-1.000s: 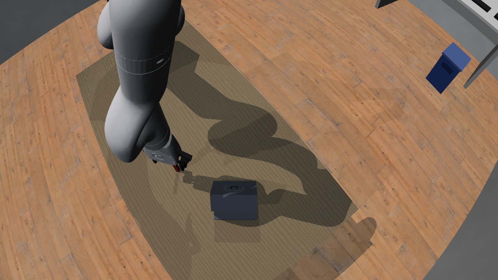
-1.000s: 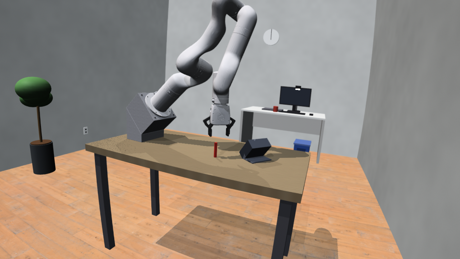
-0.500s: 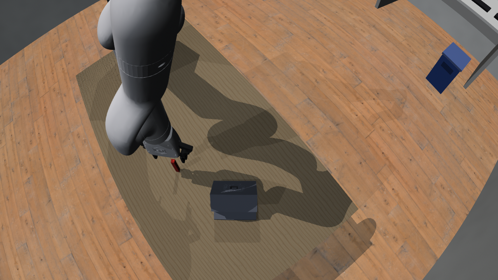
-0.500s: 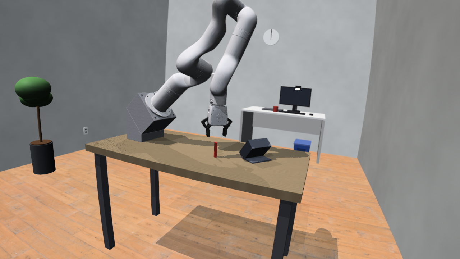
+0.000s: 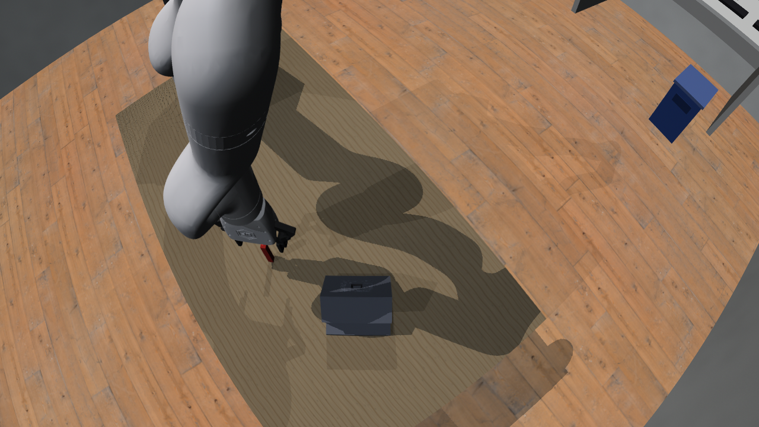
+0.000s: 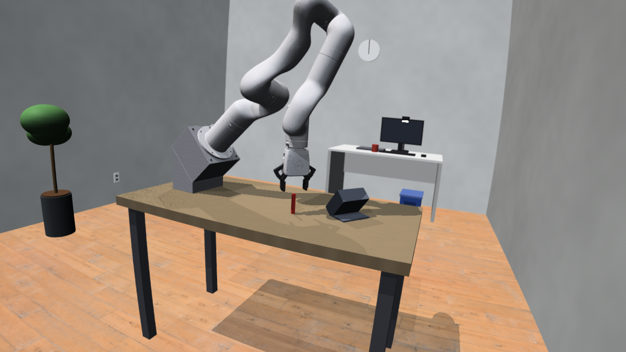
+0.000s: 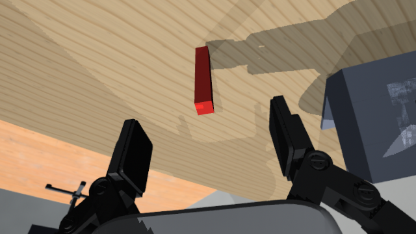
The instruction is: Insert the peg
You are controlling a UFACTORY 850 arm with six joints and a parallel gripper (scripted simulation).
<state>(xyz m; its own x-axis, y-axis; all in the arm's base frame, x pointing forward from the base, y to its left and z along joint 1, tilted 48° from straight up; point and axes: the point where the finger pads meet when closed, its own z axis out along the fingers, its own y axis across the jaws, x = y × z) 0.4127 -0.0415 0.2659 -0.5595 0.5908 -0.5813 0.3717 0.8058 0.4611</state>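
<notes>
My hand is 60 mm above the red peg.
</notes>
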